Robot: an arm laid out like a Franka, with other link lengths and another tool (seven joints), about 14 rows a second.
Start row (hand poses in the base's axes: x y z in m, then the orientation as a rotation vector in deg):
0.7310, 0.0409, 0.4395, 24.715, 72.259, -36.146
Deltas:
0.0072, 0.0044, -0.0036, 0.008, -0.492, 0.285
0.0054, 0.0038, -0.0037, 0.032, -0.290, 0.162
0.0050, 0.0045, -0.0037, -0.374, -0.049, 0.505
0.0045, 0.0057, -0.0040, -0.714, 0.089, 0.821
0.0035, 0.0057, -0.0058, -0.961, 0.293, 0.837
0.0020, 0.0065, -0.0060, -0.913, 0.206, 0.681
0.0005, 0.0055, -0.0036, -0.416, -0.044, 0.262
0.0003, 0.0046, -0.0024, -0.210, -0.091, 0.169
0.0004, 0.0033, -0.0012, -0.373, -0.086, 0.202
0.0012, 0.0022, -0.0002, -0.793, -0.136, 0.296
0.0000, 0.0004, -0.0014, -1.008, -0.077, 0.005
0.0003, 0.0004, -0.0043, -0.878, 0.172, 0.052
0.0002, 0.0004, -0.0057, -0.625, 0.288, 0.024
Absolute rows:
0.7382, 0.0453, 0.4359, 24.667, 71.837, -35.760
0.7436, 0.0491, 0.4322, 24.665, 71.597, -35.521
0.7486, 0.0536, 0.4285, 24.040, 71.491, -35.303
0.7531, 0.0593, 0.4245, 22.892, 71.439, -35.058
0.7566, 0.0650, 0.4187, 21.475, 71.492, -35.000
0.7586, 0.0715, 0.4127, 20.221, 71.453, -35.021
0.7591, 0.0770, 0.4091, 19.718, 71.297, -35.038
0.7594, 0.0816, 0.4067, 19.459, 71.156, -34.998
0.7598, 0.0849, 0.4055, 19.042, 70.967, -35.029
0.7610, 0.0871, 0.4053, 18.228, 70.595, -35.220
0.7610, 0.0875, 0.4039, 17.403, 70.176, -35.801
0.7613, 0.0879, 0.3996, 16.587, 70.041, -36.316
0.7615, 0.0883, 0.3939, 15.966, 70.101, -36.728

